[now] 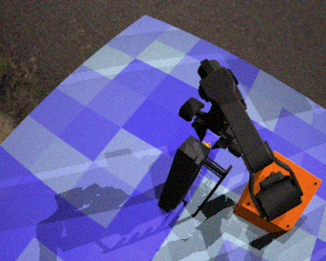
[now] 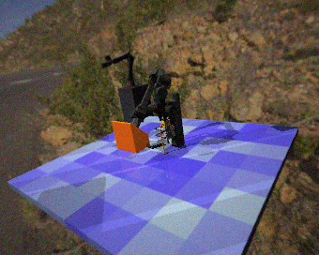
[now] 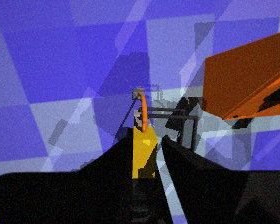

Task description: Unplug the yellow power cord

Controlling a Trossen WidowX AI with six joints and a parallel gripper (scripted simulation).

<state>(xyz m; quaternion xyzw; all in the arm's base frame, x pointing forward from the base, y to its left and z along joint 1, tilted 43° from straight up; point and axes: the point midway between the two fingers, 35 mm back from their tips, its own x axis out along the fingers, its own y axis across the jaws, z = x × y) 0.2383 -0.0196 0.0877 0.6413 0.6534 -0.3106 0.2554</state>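
My gripper tip is now 4 cm to the right of the yellow plug and 1 cm above it.
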